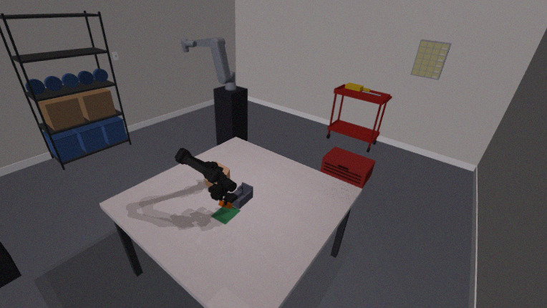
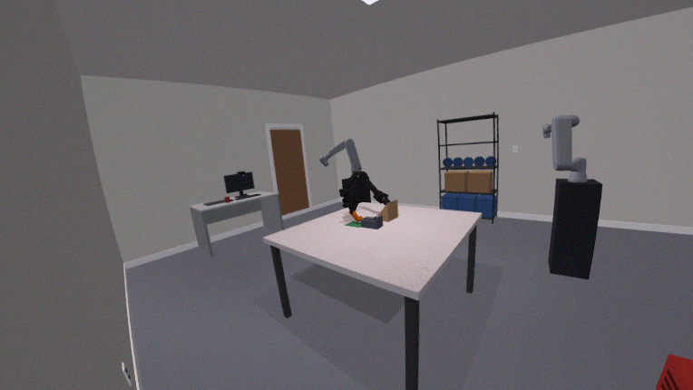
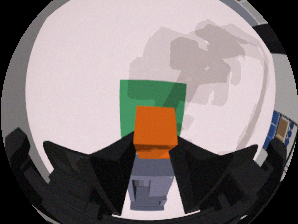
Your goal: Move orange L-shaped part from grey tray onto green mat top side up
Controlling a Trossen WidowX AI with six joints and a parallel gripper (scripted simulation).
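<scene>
Now: gripper tip 110 mm above the green mat and 20 mm to the right of it. Round my gripper tip: orange L-shaped part: 30 mm to the left, 30 mm below, 20 mm behind.
</scene>
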